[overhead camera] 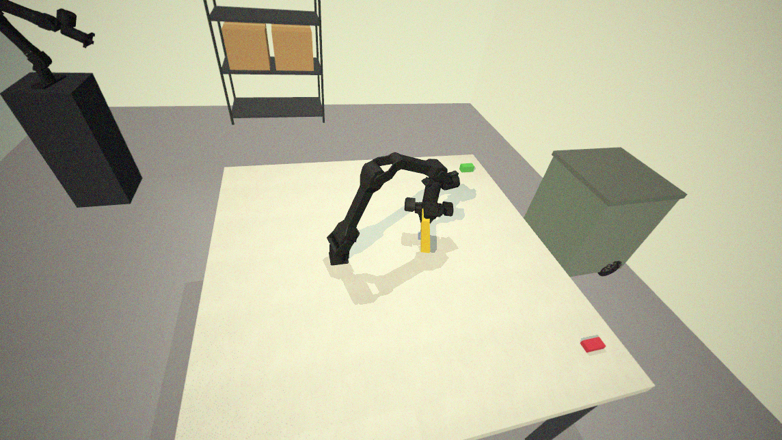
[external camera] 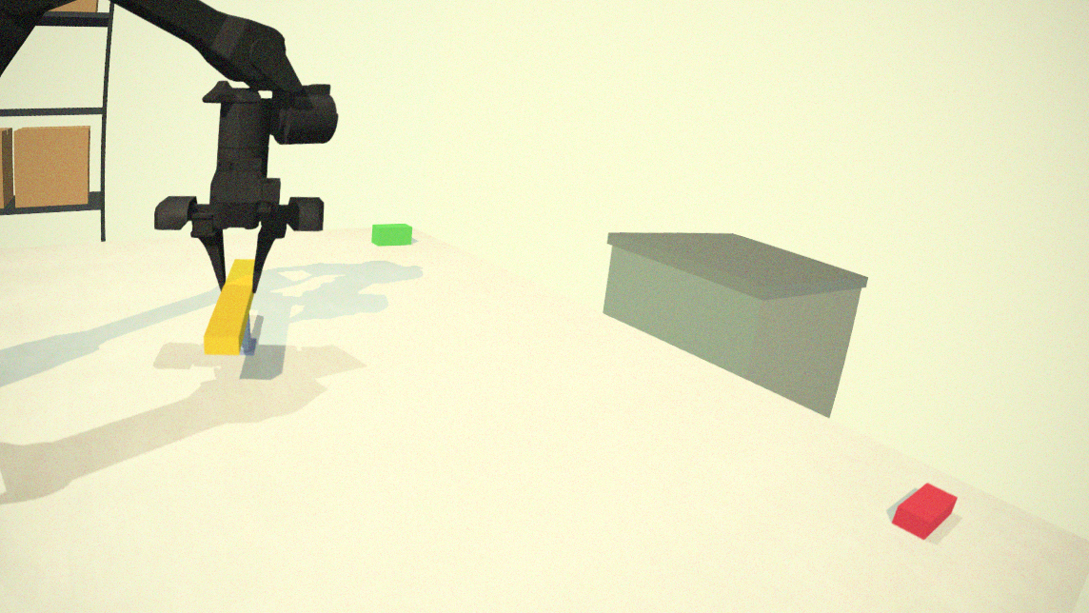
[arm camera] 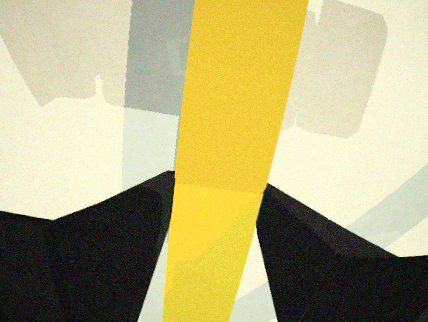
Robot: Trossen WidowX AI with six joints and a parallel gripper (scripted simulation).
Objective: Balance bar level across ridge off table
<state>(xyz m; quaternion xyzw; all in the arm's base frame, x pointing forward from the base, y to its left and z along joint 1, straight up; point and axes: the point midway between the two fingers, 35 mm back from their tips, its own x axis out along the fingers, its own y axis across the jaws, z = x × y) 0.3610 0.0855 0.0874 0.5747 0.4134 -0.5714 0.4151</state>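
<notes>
My gripper tip is 1 cm past the yellow bar and 3 cm to the left of it. The rest, counted from my gripper tip: green block 38 cm ahead, 41 cm to the left, 4 cm below; red block 38 cm ahead, 59 cm to the right, 4 cm below.
</notes>
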